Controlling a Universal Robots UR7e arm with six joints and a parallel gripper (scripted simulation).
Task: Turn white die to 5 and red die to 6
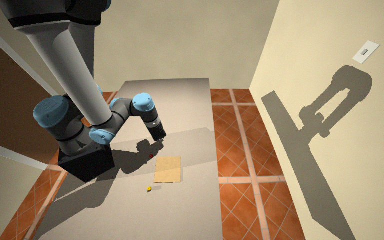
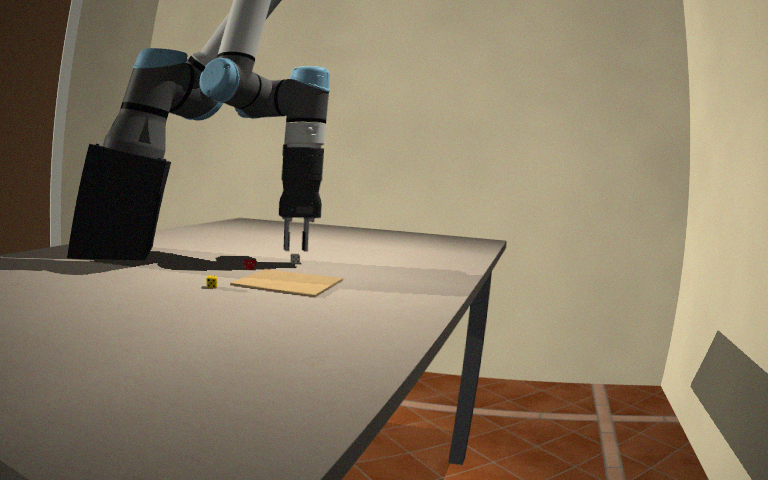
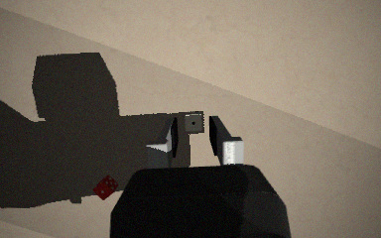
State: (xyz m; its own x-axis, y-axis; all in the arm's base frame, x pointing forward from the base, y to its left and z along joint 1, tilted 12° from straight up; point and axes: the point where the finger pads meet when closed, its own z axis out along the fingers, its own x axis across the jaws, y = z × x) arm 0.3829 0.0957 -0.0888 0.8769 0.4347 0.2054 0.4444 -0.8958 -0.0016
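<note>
My hand is 30 mm above the white die. Round my hand: yellow die 280 mm to the right, 50 mm behind, 30 mm below; red die 100 mm to the right, 60 mm behind, 30 mm below; tan mat 180 mm to the right, 40 mm below, 40 mm ahead.
</note>
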